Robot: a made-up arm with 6 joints. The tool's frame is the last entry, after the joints. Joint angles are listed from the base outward.
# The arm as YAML. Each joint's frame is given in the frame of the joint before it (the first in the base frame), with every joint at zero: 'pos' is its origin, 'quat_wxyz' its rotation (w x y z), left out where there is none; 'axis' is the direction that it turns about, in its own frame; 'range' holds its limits. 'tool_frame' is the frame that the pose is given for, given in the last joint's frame.
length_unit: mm
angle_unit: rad
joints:
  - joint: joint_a
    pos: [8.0, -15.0, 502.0]
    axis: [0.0, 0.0, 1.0]
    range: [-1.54, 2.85]
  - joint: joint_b
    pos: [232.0, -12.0, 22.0]
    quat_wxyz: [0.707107, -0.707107, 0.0, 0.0]
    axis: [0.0, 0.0, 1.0]
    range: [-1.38, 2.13]
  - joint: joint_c
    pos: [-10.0, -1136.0, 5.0]
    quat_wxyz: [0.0, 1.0, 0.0, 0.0]
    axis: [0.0, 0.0, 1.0]
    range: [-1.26, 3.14]
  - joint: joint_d
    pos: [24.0, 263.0, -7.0]
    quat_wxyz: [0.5, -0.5, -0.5, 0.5]
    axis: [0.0, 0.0, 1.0]
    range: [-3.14, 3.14]
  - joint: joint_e
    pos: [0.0, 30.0, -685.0]
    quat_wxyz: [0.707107, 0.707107, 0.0, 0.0]
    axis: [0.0, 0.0, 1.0]
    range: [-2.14, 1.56]
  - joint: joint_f
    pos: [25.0, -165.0, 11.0]
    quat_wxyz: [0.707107, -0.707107, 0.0, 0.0]
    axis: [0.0, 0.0, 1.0]
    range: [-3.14, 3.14]
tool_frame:
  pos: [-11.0, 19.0, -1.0]
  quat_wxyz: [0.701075, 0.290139, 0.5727, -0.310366]
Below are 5 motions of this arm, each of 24 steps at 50 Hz.
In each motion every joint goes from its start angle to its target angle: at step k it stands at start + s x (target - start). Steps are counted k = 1, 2, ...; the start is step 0. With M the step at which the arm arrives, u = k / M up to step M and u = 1 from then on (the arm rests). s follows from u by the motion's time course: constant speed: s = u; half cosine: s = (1 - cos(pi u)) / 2; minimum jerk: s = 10 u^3 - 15 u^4 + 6 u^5.
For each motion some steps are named. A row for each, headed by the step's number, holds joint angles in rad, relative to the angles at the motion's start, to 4 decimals.
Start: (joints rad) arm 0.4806 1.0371 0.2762 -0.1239 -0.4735 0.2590
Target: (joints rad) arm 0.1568 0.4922 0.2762 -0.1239 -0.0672 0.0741
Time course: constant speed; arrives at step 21
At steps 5, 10, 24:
5: -0.0771 -0.1297 0.0000 0.0000 0.0967 -0.0440
10: -0.1542 -0.2595 0.0000 0.0000 0.1935 -0.0880
24: -0.3238 -0.5449 0.0000 0.0000 0.4063 -0.1849

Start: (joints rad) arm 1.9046 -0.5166 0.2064 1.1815 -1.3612 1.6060
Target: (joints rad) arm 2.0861 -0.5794 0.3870 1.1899 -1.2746 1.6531
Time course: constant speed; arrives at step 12
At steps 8, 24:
8: 0.1210 -0.0419 0.1204 0.0056 0.0577 0.0314
24: 0.1815 -0.0628 0.1806 0.0084 0.0866 0.0471

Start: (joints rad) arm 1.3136 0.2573 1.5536 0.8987 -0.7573 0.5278
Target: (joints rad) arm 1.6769 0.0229 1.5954 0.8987 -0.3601 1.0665
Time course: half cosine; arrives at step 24
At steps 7, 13, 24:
7: 0.0711 -0.0459 0.0082 0.0000 0.0777 0.1054
13: 0.2054 -0.1325 0.0236 0.0000 0.2245 0.3045
24: 0.3633 -0.2344 0.0418 0.0000 0.3972 0.5387

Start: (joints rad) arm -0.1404 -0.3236 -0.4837 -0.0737 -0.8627 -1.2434
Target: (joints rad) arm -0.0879 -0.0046 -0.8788 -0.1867 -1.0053 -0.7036
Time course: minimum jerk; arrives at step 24
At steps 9, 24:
9: 0.0144 0.0878 -0.1087 -0.0311 -0.0392 0.1486
24: 0.0525 0.3190 -0.3951 -0.1130 -0.1426 0.5398

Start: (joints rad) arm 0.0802 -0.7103 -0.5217 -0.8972 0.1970 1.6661
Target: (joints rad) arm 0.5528 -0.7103 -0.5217 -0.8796 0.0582 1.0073
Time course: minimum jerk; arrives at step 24
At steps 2, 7, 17, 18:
2: 0.0024 0.0000 0.0000 0.0001 -0.0007 -0.0034
7: 0.0719 0.0000 0.0000 0.0027 -0.0211 -0.1003
17: 0.4007 0.0000 0.0000 0.0149 -0.1177 -0.5585
18: 0.4237 0.0000 0.0000 0.0158 -0.1244 -0.5906

